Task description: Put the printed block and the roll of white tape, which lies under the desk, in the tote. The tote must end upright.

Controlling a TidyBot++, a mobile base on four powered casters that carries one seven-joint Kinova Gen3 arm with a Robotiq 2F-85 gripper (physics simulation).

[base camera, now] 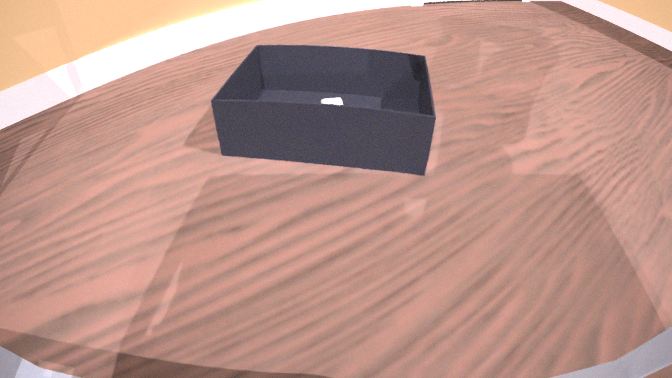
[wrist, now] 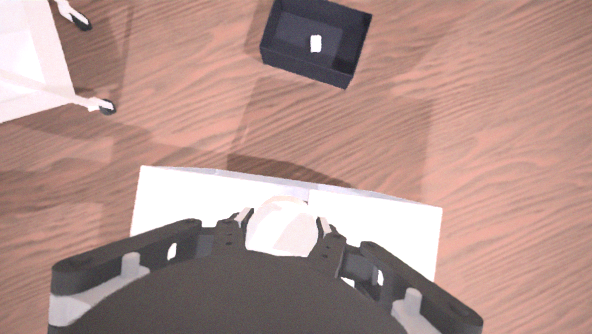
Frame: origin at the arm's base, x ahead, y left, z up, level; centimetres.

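Seen in the pictures: gripper, fingertip midpoint: [wrist: 284, 224].
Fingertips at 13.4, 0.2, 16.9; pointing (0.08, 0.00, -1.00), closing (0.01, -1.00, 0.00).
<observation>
Offsets run from my fingertips to a thing's middle, as dx, dy, dz. "*": to the spot under its first point.
The dark tote {+47.3, -0.6, -51.6} [base camera: 325, 134] [wrist: 306, 70] stands upright on the wooden floor, ahead of the base in the base camera view and at the top centre of the wrist view. A small white block {+48.4, -1.2, -54.9} [base camera: 332, 101] [wrist: 315, 43] lies inside on its bottom. My gripper [wrist: 284, 224] is shut on the roll of white tape {-0.3, +0.0, +1.2} [wrist: 282, 232], a pale round thing between the two fingers. In the wrist view it hangs over my white base, short of the tote. The fingers hide the sides of the roll, and the gripper body hides its lower part.
My white base top [wrist: 385, 225] lies below the gripper. A white cart {* +23.1, +67.3, -39.6} [wrist: 52, 65] with a dark caster {* +16.7, +63.3, -52.7} [wrist: 107, 106] stands at the upper left of the wrist view, left of the tote. A white baseboard [base camera: 145, 42] and yellow wall [base camera: 100, 22] run behind and left of the tote.
</observation>
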